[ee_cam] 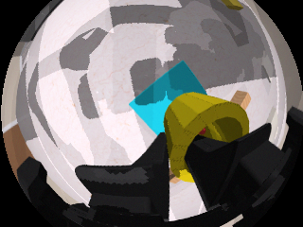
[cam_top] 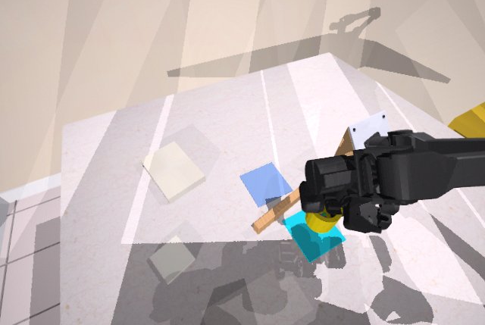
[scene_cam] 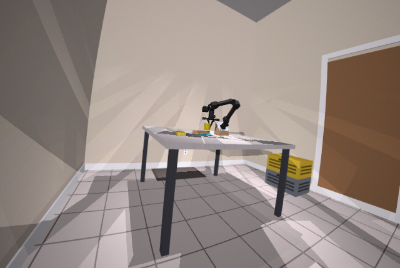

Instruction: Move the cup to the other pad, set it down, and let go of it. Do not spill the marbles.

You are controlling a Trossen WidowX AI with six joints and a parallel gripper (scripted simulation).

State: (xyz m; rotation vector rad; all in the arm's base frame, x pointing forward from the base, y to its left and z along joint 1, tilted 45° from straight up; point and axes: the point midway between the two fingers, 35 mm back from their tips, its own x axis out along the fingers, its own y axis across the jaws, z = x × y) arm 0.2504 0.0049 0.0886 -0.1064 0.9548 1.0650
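Now: the cyan pad 100 mm below my gripper tip, 20 mm to the right of it and 20 mm ahead of it. From my gripper tip the other things lie so: yellow cup: 20 mm to the right, 20 mm ahead; wooden bar: 110 mm to the right, 80 mm below, 30 mm ahead.
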